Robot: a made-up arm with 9 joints.
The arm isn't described. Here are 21 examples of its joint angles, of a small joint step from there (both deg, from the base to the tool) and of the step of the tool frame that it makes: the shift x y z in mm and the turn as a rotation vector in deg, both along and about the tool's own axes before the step.
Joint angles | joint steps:
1: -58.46 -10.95 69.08 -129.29 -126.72 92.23 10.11 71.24 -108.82 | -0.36 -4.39 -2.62 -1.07 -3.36 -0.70 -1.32 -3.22 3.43
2: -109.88 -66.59 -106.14 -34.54 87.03 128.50 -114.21 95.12 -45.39 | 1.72 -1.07 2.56 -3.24 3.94 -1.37 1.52 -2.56 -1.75
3: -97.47 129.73 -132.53 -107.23 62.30 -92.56 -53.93 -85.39 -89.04 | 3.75 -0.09 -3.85 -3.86 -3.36 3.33 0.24 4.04 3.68
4: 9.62 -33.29 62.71 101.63 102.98 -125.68 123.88 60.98 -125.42 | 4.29 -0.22 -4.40 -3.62 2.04 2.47 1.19 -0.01 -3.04
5: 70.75 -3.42 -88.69 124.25 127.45 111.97 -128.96 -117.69 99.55 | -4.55 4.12 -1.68 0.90 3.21 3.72 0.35 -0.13 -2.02
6: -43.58 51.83 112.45 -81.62 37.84 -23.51 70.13 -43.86 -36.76 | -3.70 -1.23 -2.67 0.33 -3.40 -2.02 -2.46 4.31 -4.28
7: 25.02 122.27 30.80 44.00 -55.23 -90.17 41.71 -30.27 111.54 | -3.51 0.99 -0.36 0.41 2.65 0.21 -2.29 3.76 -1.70
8: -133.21 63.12 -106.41 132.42 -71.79 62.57 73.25 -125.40 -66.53 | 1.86 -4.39 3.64 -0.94 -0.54 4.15 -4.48 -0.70 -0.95
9: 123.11 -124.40 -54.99 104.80 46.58 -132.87 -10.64 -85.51 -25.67 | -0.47 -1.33 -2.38 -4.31 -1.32 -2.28 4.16 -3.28 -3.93
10: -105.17 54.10 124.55 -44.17 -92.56 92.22 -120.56 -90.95 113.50 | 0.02 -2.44 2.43 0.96 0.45 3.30 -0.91 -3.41 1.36
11: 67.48 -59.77 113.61 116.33 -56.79 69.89 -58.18 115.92 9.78 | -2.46 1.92 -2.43 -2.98 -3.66 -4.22 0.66 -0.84 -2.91
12: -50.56 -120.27 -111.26 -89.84 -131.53 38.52 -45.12 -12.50 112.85 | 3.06 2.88 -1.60 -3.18 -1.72 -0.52 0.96 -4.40 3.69
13: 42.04 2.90 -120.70 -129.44 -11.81 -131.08 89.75 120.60 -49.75 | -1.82 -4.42 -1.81 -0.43 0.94 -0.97 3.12 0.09 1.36
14: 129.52 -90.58 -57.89 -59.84 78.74 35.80 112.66 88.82 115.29 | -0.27 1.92 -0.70 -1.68 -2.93 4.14 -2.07 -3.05 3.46
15: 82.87 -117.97 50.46 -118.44 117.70 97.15 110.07 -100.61 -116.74 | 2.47 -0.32 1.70 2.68 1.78 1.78 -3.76 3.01 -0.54
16: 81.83 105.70 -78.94 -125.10 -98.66 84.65 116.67 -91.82 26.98 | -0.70 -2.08 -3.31 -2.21 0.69 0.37 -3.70 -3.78 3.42
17: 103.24 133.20 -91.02 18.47 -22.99 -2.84 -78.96 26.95 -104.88 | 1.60 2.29 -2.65 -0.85 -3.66 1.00 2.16 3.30 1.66
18: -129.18 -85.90 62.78 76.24 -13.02 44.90 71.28 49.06 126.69 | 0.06 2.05 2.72 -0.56 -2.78 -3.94 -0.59 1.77 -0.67
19: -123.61 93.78 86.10 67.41 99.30 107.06 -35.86 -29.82 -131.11 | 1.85 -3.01 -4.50 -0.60 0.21 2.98 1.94 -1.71 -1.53
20: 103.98 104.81 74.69 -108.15 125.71 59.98 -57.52 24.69 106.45 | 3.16 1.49 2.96 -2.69 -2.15 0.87 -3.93 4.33 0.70
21: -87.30 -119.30 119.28 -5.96 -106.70 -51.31 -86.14 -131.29 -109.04 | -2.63 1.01 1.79 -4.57 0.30 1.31 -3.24 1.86 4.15
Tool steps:
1: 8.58 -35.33 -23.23 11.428 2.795 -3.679
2: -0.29 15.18 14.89 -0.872 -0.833 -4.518
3: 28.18 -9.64 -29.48 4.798 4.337 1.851
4: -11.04 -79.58 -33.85 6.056 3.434 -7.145
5: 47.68 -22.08 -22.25 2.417 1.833 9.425
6: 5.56 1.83 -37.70 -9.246 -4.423 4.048
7: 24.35 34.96 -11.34 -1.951 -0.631 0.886
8: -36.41 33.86 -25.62 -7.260 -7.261 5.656
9: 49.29 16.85 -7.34 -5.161 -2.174 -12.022
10: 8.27 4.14 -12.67 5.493 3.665 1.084
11: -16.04 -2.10 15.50 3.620 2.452 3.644
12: -17.83 -5.49 -6.20 2.922 1.008 -3.311
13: 5.00 -7.15 -24.32 2.752 1.667 -0.956
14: 40.60 17.02 0.99 5.011 -2.244 8.073
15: 1.98 -15.70 14.18 -0.901 -2.682 3.125
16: 0.07 -16.70 -23.71 -1.029 -4.207 4.913
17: 8.65 -13.80 -0.53 2.437 -1.031 5.437
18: 42.25 4.98 12.31 -3.623 1.135 4.094
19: -30.68 -15.14 0.63 1.310 -3.348 -3.240
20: -30.78 4.30 13.91 -3.363 1.510 -8.148
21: -11.45 -9.68 -40.94 12.557 -7.033 0.958
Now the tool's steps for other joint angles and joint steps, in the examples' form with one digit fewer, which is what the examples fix.
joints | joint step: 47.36 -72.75 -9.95 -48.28 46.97 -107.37 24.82 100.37 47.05 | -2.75 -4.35 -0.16 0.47 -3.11 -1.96 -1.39 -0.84 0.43
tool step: -39.3 -26.6 -19.0 -4.50 0.59 4.11
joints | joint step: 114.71 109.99 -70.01 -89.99 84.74 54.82 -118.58 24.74 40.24 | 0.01 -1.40 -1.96 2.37 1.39 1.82 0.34 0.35 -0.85
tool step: 1.5 -7.7 -4.1 2.61 0.18 1.25
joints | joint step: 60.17 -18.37 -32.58 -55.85 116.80 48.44 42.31 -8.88 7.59 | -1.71 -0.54 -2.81 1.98 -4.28 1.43 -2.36 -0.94 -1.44
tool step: 9.7 -6.3 -12.3 -6.78 -3.47 0.02
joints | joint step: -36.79 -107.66 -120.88 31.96 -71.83 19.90 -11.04 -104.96 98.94 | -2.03 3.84 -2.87 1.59 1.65 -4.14 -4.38 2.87 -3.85
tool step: 12.7 7.4 29.3 -3.72 -0.15 -0.99
